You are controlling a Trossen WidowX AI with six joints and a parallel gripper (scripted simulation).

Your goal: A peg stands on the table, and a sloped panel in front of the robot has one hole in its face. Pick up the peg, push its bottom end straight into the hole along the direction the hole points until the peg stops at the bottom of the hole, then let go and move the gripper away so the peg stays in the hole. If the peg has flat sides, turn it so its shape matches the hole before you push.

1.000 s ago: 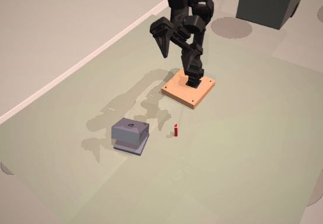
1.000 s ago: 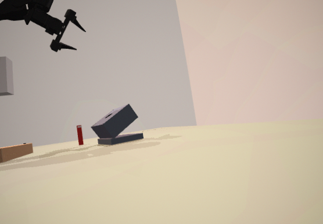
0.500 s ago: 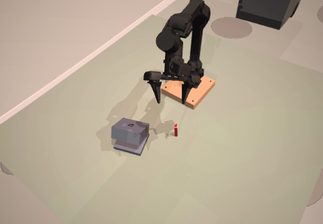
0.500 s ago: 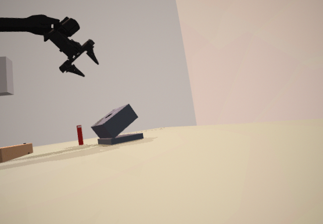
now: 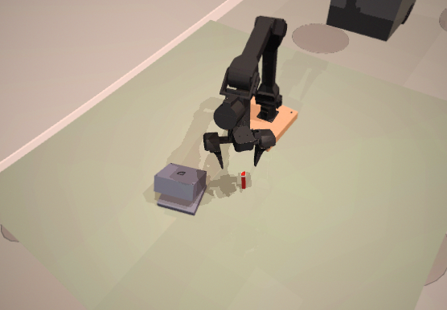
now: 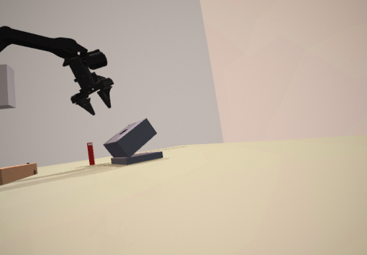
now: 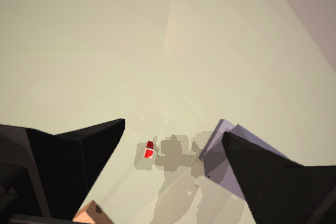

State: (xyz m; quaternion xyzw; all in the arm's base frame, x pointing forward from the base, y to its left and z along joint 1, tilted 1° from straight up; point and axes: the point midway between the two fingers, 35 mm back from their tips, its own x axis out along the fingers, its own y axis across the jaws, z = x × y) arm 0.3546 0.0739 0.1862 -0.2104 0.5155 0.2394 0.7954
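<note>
Right now my gripper tip is 60 mm past the red peg, 20 mm to the left of it and 140 mm above it. Round my gripper tip: grey base plate: 70 mm ahead, 180 mm to the right, 190 mm below; then grey sloped panel: 60 mm ahead, 180 mm to the right, 120 mm below.
</note>
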